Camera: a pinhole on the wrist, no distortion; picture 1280 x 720 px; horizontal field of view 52.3 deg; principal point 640.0 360.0 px. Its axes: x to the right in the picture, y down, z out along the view. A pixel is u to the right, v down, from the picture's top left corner.
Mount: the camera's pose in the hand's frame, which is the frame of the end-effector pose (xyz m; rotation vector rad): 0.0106 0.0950 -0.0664 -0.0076 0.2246 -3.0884
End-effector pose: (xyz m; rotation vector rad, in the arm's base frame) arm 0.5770 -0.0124 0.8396 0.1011 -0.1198 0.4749
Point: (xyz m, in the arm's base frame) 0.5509 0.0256 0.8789
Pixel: outside the picture
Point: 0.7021 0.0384 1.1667
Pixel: 82 489
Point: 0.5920 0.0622 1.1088
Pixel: 348 254
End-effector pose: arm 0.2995 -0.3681 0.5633 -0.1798 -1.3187 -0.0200
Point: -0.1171 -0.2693 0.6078
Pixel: 817 299
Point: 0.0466 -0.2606 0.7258
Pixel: 321 321
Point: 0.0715 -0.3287 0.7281
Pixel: 301 580
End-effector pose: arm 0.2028 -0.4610 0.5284 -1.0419 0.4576 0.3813
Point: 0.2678 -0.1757 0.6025
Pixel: 547 362
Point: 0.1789 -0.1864 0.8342
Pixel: 1150 671
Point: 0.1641 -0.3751 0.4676
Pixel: 682 67
